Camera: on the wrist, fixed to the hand. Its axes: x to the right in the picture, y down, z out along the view.
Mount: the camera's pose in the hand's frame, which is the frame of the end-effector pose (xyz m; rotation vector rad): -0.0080 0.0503 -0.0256 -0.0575 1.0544 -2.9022
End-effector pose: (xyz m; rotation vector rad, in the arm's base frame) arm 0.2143 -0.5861 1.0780 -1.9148 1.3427 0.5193
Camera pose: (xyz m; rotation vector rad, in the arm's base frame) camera 0.1628 -0.6099 1.0835 -1.8318 -1.7659 -1.8176
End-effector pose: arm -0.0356 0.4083 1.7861 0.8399 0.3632 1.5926
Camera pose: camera -0.0896 0.3957 1.7991 -0.8851 1.2432 -0.9787
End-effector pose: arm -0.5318 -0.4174 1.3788 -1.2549 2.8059 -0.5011
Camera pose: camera -0.5666 -0.3731 1.3871 1.9699 0.8516 0.3384
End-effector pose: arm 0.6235 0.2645 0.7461 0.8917 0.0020 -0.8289
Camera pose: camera 0.6584 0.3046 0.7666 -0.3334 -1.7748 1.6637
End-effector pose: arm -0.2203 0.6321 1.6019 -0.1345 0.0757 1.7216
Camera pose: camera -0.2676 0.6132 1.5763 -0.6718 0.3381 -1.3486
